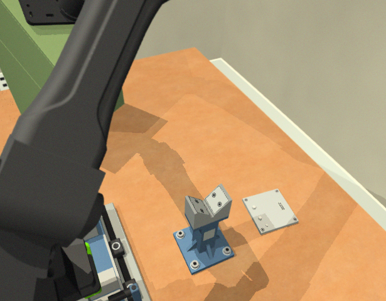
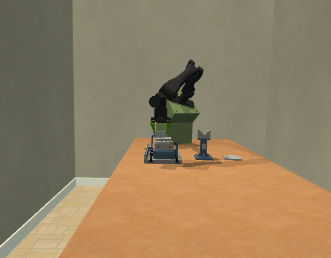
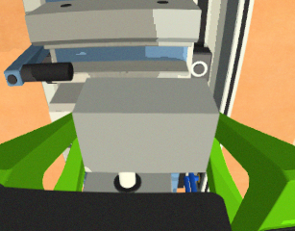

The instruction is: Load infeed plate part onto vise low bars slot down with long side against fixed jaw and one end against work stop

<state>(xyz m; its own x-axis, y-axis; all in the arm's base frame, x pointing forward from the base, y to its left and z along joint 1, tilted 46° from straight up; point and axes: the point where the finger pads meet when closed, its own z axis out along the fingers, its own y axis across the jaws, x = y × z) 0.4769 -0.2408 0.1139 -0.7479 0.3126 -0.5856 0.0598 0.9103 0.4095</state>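
Right now the fixed jaw is 4 cm ahead of my hand, 2 cm to the left of it and 6 cm below it. The rest, counted from my hand: grey part right at my hand; then moving jaw 2 cm behind, 2 cm to the left, 6 cm below; then work stop 1 cm ahead, 7 cm to the left, 5 cm below.
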